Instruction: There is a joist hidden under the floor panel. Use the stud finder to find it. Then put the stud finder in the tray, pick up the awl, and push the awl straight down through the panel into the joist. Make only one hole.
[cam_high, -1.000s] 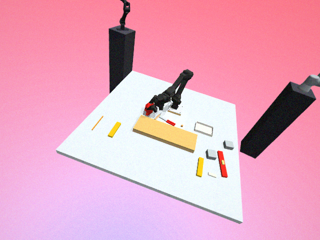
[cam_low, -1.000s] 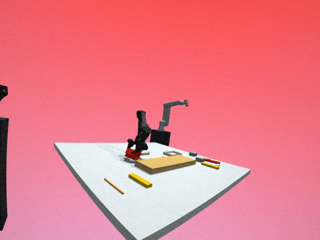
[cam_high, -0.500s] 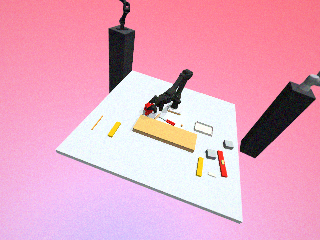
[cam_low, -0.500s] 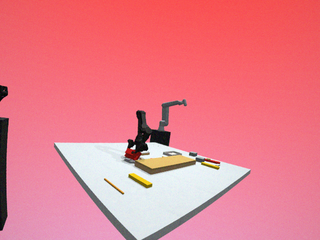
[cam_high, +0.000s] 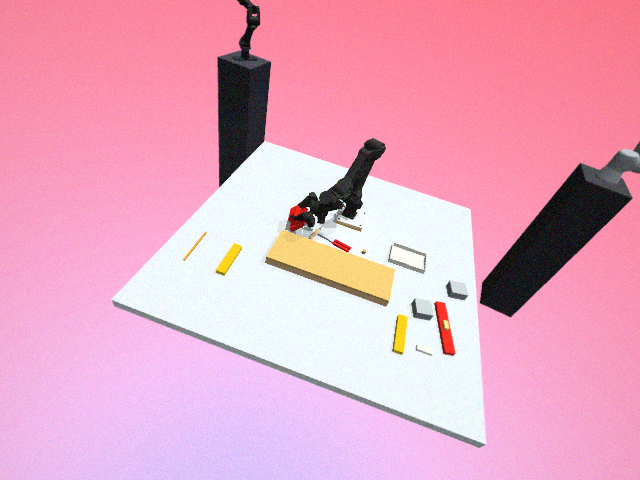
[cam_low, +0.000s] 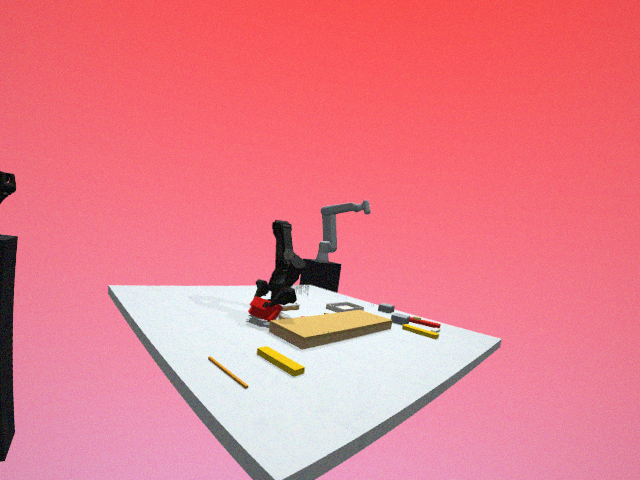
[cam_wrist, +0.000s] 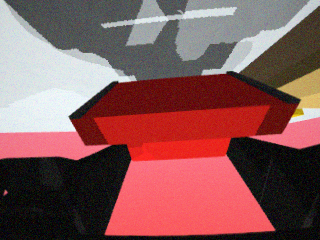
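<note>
Now: the red stud finder 10 mm to the left of my gripper tip, 10 mm below it and 10 mm ahead of it. Round my gripper tip: awl: 120 mm to the left, 70 mm below, 40 mm behind; then orange pencil: 350 mm ahead, 260 mm to the right, 70 mm below; then red-handled tool: 200 mm to the left, 70 mm below, 20 mm behind.
</note>
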